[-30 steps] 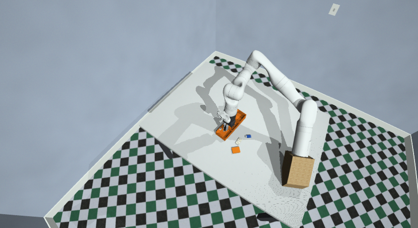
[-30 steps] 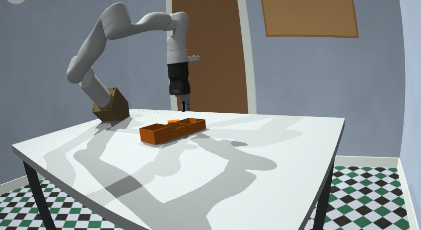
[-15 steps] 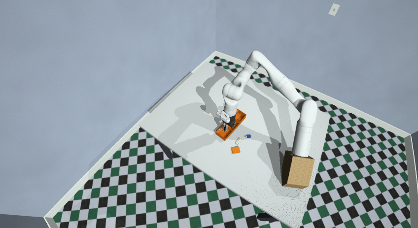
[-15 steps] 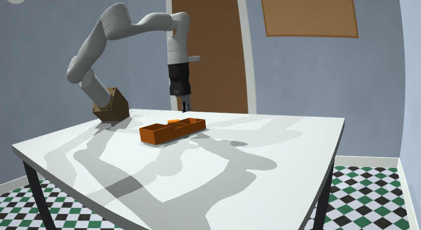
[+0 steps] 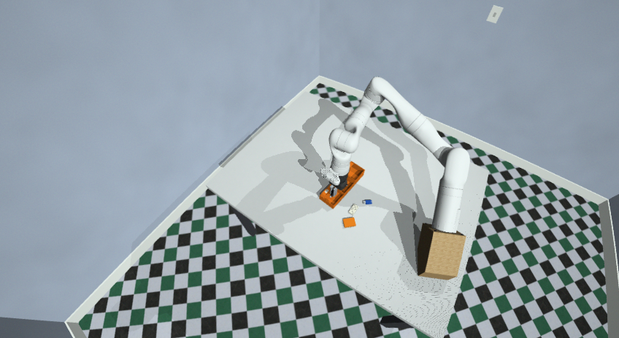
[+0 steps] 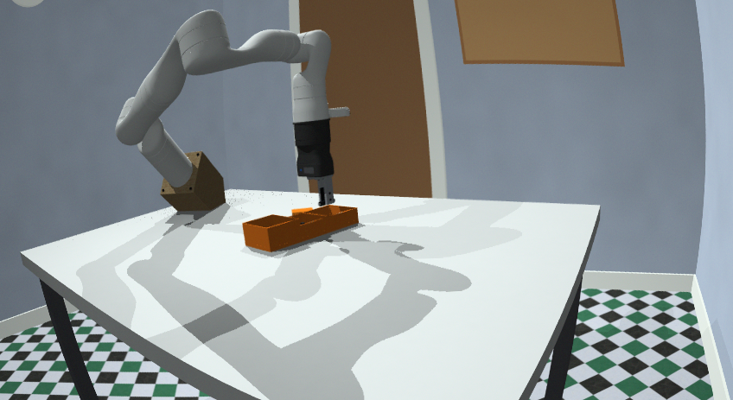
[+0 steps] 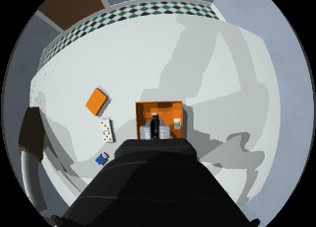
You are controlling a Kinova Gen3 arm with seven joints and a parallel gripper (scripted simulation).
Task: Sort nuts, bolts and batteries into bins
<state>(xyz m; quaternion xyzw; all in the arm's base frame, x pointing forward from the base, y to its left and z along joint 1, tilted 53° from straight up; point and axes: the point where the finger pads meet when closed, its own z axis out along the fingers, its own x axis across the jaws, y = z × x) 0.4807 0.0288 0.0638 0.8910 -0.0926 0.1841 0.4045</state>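
Right now the bolt is 3 cm behind my hand, 7 cm to the right of it and 5 cm below it. The rest, counted from my hand: orange bin: 2 cm behind, 8 cm to the right, 4 cm below; then grey nut: 10 cm to the right, 5 cm below; then black cylinder: 1 cm below.
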